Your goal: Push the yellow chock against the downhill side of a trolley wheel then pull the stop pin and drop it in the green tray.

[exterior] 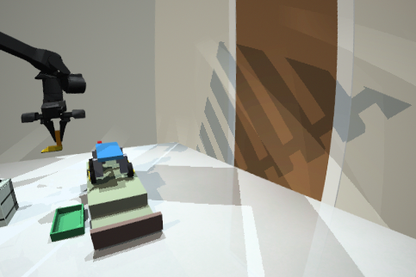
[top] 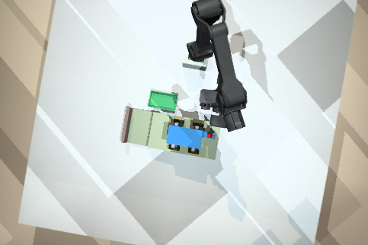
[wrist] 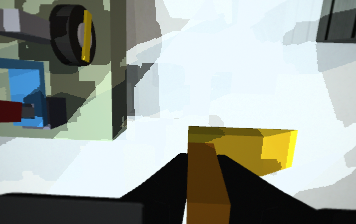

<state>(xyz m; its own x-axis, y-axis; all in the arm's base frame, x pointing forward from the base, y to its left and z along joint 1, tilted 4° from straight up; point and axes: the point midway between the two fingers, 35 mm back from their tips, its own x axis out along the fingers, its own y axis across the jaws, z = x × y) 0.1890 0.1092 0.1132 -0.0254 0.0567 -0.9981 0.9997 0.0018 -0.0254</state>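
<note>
The red-headed stop pin lies 130 mm ahead of my gripper tip, 10 mm to the right of it and 50 mm below it. The rest, counted from my gripper tip: yellow chock 20 mm behind, 10 mm below; blue trolley 150 mm ahead, 100 mm to the right, 70 mm below; green tray 20 mm ahead, 220 mm to the right, 180 mm below.
</note>
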